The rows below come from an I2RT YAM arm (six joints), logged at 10 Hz.
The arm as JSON. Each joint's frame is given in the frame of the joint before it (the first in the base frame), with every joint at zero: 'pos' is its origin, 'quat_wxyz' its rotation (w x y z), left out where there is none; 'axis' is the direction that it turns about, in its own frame. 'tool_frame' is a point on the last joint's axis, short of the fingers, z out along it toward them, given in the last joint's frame.
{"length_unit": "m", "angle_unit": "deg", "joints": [
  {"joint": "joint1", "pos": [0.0, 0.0, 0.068], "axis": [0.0, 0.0, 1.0]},
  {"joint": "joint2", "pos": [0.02, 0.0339, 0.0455], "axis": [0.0, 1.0, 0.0]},
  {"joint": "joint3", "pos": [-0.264, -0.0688, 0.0], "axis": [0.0, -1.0, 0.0]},
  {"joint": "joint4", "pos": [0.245, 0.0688, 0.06], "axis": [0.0, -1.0, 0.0]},
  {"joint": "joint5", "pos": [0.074, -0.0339, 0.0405], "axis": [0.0, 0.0, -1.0]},
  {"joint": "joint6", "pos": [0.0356, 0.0, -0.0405], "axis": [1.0, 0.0, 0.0]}
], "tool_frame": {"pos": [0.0, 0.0, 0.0], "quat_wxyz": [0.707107, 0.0, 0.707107, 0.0]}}
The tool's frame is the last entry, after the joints.
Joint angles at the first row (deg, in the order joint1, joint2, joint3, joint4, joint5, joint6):
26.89, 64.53, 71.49, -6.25, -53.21, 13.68
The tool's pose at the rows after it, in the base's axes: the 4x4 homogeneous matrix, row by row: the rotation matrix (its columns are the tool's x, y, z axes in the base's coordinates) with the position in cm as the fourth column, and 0 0 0 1 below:
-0.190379 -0.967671 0.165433 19.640; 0.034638 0.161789 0.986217 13.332; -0.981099 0.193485 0.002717 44.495; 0 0 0 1
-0.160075 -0.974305 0.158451 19.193; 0.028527 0.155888 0.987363 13.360; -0.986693 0.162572 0.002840 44.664; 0 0 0 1
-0.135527 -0.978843 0.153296 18.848; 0.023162 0.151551 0.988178 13.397; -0.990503 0.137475 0.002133 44.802; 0 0 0 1
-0.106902 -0.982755 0.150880 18.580; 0.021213 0.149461 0.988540 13.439; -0.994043 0.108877 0.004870 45.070; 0 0 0 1
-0.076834 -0.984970 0.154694 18.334; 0.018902 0.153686 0.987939 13.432; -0.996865 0.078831 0.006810 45.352; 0 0 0 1
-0.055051 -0.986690 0.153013 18.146; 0.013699 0.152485 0.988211 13.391; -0.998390 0.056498 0.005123 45.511; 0 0 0 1
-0.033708 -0.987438 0.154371 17.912; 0.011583 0.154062 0.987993 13.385; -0.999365 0.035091 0.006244 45.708; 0 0 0 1
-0.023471 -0.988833 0.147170 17.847; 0.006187 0.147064 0.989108 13.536; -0.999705 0.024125 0.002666 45.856; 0 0 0 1
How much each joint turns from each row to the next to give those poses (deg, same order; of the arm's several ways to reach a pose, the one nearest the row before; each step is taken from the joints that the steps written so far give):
0.38, -0.15, 0.76, -1.36, 0.00, -2.32
0.59, -0.59, 0.11, -0.69, 0.18, -1.79
0.50, -0.43, 0.16, -0.65, 0.21, -1.51
0.44, -0.22, 0.44, -0.41, 0.30, -1.45
0.34, -0.23, 0.52, -0.58, 0.56, -1.59
0.15, -0.19, 0.37, -0.72, 0.05, -1.41
0.32, -0.24, 0.34, -0.48, 0.40, -1.15
0.42, 0.26, 0.64, -0.70, 0.01, -0.89

